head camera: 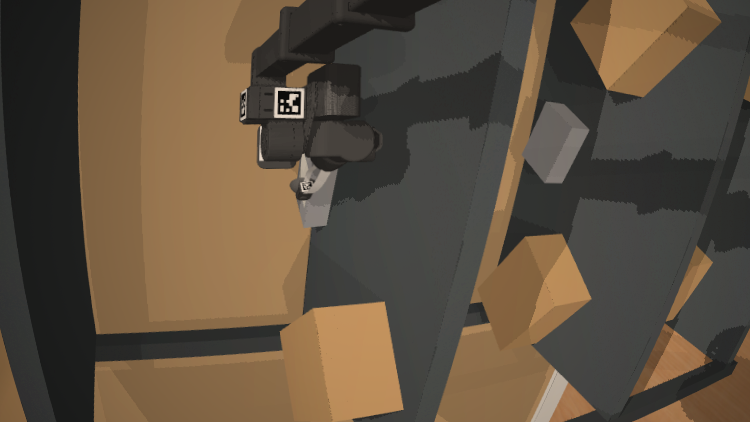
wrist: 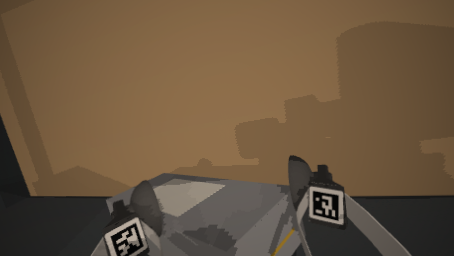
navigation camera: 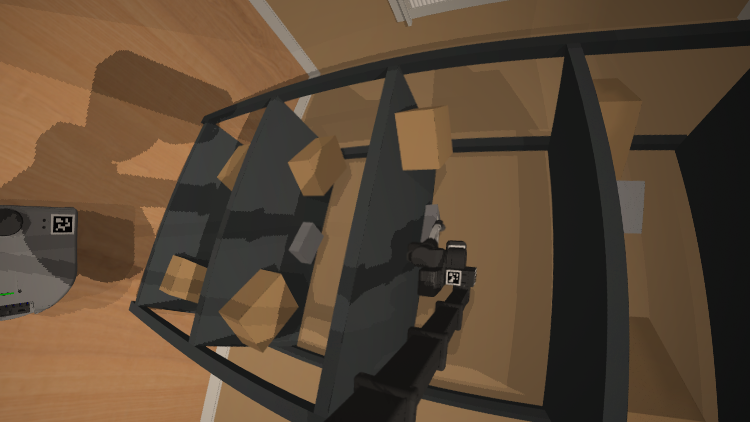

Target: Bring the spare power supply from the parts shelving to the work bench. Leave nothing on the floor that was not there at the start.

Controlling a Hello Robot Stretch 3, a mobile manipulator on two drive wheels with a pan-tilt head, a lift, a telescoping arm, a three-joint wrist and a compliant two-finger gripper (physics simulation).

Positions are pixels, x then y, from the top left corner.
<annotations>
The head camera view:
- spare power supply: 314, 212
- dark parts shelving: 655, 176
</annotations>
